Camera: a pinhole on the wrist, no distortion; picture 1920 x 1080 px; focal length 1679.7 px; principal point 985.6 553.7 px. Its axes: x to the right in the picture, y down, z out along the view. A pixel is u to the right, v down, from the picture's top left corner.
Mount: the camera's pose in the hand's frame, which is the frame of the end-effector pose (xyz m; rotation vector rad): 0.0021 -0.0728 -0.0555 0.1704 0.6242 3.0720
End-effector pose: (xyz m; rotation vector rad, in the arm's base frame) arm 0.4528 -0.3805 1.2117 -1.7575 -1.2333 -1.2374
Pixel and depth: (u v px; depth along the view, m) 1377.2 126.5 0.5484
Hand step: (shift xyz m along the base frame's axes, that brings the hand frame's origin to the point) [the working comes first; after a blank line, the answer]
In the camera's frame: 0.1279 -0.1395 0.5484

0.3800 0.2411 -0.2017
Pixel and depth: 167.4 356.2 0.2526
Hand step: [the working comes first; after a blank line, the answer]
In the camera's frame: -0.1230 -0.0297 0.2526

0.1130 0.1647 0.0904
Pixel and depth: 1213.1 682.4 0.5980
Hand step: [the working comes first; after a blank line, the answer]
In the camera's frame: 0.0810 0.0458 0.5980

0.2799 0.4108 -0.1892
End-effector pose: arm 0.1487 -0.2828 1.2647 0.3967 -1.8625 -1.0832
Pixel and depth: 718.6 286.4 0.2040
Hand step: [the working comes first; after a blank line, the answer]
In the camera's frame: -0.0324 -0.0325 0.2040

-0.1196 0.0438 0.0371
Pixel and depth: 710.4 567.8 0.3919
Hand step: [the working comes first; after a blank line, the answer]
In the camera's frame: -0.0642 0.0033 0.3919

-0.2931 0.1265 0.0624
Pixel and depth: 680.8 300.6 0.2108
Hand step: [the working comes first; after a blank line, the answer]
In the camera's frame: -0.0383 -0.0318 0.2108

-0.1277 0.0436 0.0411
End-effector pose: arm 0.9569 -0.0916 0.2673 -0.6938 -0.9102 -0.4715
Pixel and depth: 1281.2 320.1 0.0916
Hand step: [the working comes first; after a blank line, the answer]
In the camera's frame: 0.0161 -0.0127 0.0916

-0.0322 0.0011 0.0155
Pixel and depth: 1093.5 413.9 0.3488
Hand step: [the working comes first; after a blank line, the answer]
In the camera's frame: 0.0224 -0.0290 0.3488

-0.0741 0.2439 0.0912
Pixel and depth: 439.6 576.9 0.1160
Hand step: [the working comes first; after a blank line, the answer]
In the camera's frame: -0.0377 0.0016 0.1160

-0.0172 0.0089 0.0739
